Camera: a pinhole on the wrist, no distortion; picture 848 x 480 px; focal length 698.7 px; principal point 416.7 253.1 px. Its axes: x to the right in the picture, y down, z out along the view. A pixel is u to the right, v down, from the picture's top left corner.
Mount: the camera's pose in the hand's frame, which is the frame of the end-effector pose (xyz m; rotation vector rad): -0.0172 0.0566 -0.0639 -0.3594 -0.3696 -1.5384
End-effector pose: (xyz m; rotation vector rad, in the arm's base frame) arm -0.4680 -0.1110 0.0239 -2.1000 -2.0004 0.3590
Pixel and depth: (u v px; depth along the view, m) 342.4 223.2 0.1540
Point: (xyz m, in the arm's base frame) -0.3580 -0.1435 -0.0835
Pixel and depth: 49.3 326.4 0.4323
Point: -0.1094 -0.1107 -0.3320
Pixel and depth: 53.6 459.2 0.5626
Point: -0.0220 0.0021 -0.4561
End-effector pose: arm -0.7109 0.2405 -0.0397 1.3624 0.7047 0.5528
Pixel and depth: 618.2 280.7 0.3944
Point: -0.4594 0.0251 0.1124
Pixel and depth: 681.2 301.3 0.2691
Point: -0.5446 0.1011 0.0595
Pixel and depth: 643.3 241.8 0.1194
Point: -0.6771 0.1957 0.0414
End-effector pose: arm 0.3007 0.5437 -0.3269 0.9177 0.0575 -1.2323
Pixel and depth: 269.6 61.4 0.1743
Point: 0.3815 0.5541 -0.1496
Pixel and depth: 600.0 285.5 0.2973
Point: 0.2969 0.4039 -0.1010
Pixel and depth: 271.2 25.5 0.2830
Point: 0.3838 0.5372 -0.0314
